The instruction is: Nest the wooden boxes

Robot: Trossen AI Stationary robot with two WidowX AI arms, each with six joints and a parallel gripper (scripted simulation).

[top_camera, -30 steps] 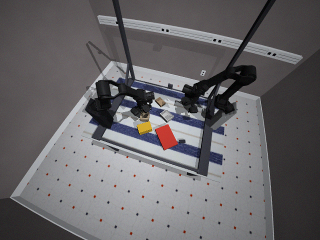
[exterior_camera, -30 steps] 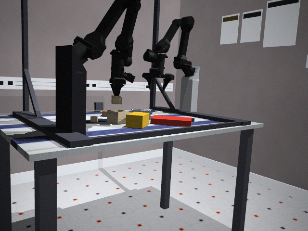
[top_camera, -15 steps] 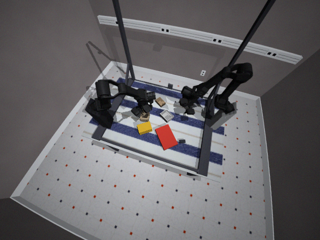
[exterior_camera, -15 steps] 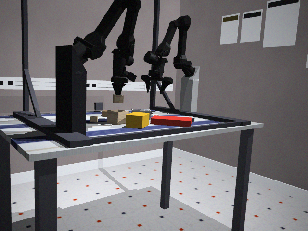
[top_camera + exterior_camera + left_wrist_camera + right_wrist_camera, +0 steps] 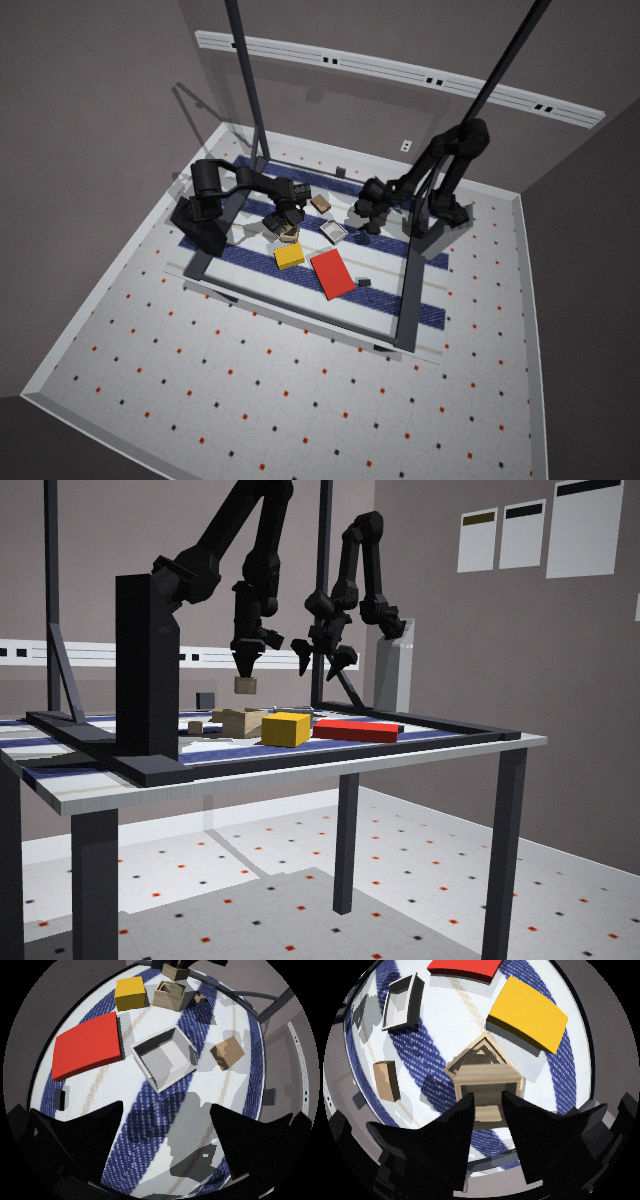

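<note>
Now: the medium wooden box 14 cm below my right hand. Round my right hand: white box 21 cm to the left, 13 cm below, 1 cm behind; then tiny wooden box 14 cm below, 10 cm behind, 5 cm to the right; then brown block 17 cm behind, 14 cm to the left, 14 cm below.
</note>
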